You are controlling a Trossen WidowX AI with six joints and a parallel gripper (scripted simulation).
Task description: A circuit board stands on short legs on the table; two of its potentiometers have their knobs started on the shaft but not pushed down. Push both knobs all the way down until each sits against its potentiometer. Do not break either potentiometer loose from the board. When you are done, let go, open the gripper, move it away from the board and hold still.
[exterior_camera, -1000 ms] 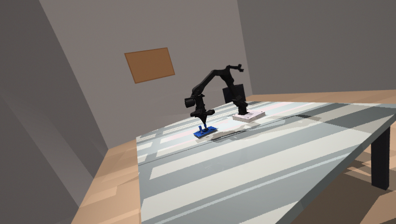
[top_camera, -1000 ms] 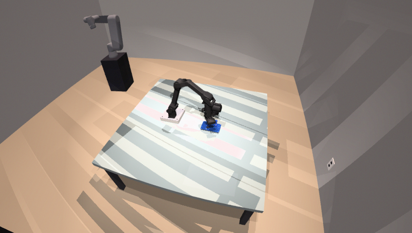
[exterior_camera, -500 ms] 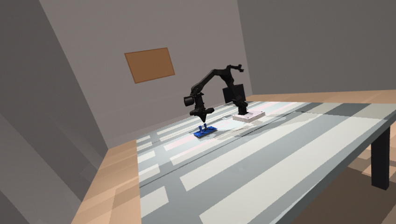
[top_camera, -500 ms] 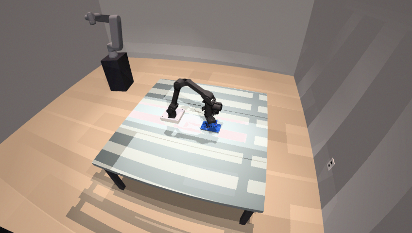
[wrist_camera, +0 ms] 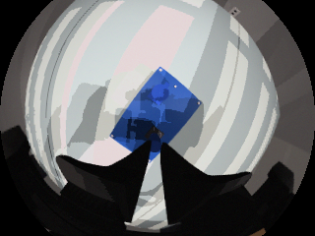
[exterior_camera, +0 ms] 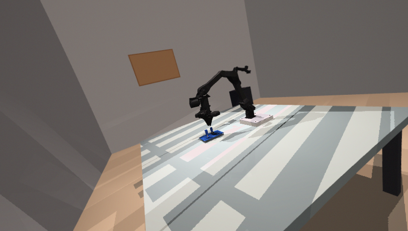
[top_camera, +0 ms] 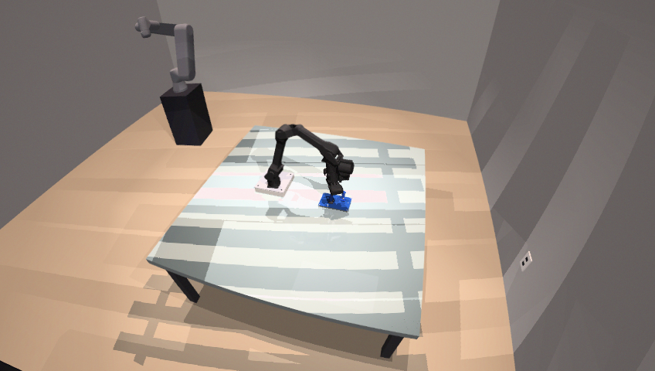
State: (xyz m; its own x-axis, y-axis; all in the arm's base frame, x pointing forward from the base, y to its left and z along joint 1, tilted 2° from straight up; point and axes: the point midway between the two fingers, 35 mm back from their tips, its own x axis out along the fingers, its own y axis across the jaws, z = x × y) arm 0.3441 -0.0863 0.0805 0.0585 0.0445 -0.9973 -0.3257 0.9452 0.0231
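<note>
The blue knob lies 5 cm ahead of my gripper tip, 2 cm to the left of it and 2 cm below it.
</note>
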